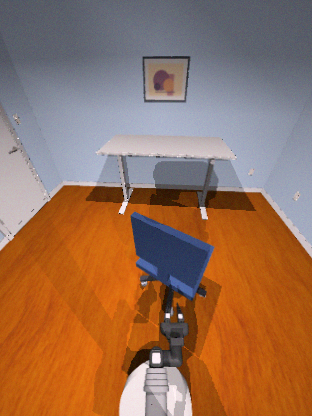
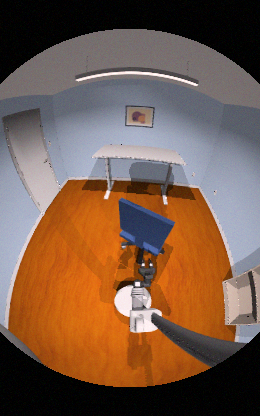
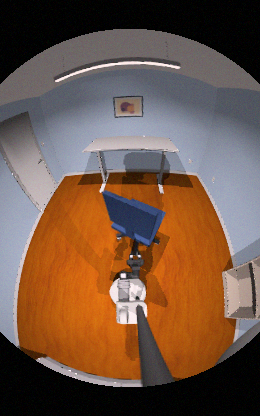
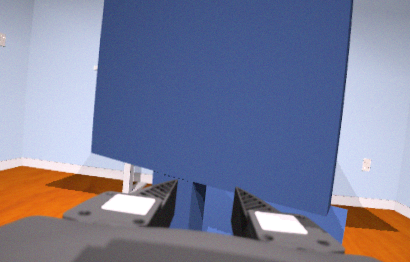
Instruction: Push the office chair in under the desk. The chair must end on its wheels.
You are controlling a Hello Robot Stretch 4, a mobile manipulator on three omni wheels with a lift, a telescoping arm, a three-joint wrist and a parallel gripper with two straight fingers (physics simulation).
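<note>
The office chair [image 1: 170,252] [image 2: 145,225] [image 3: 132,217] [image 4: 220,100] stands upright on its base, out in front of the desk, with its blue backrest towards me and turned at an angle. Its seat is largely hidden behind the backrest. The white desk [image 1: 165,146] [image 2: 140,154] [image 3: 131,144] stands at the far wall, with floor between it and the chair. My gripper [image 1: 174,310] [image 2: 146,263] [image 3: 135,256] [image 4: 204,200] is open, fingers apart, low behind the chair and pointing at the lower part of the backrest. Nothing is gripped; whether the fingertips touch the chair cannot be told.
The desk has a leg with a floor foot [image 1: 123,207] at the left and another foot [image 1: 204,212] at the right. An open shelf unit [image 2: 233,302] [image 3: 231,300] stands at the right wall. A door [image 1: 15,175] [image 2: 32,160] [image 3: 27,160] is at the left.
</note>
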